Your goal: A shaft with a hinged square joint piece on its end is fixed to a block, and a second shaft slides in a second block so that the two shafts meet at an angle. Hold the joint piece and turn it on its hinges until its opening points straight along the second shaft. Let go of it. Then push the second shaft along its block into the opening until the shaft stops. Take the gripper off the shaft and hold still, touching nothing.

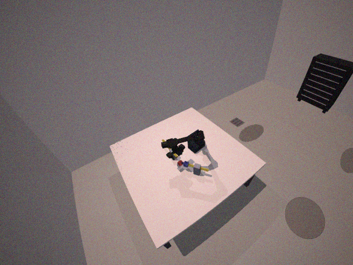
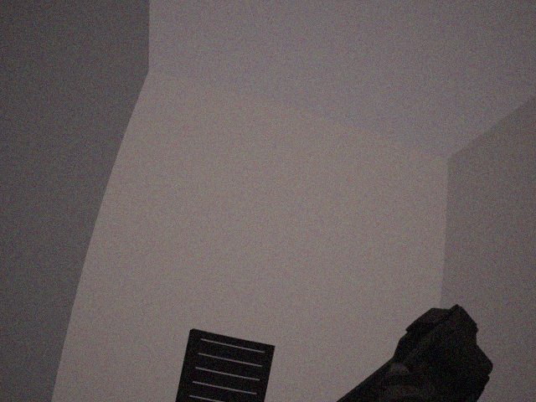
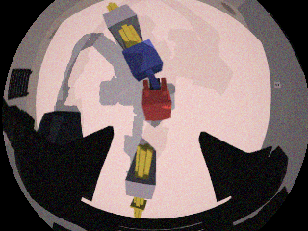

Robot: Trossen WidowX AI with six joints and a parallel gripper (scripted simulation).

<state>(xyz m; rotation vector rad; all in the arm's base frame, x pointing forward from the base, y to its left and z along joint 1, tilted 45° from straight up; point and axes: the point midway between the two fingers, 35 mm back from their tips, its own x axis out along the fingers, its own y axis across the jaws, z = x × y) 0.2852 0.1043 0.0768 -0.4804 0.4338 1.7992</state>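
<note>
Now: gripper tip 70 mm above the red square joint piece, 30 mm to the right of it and 10 mm past it.
</note>
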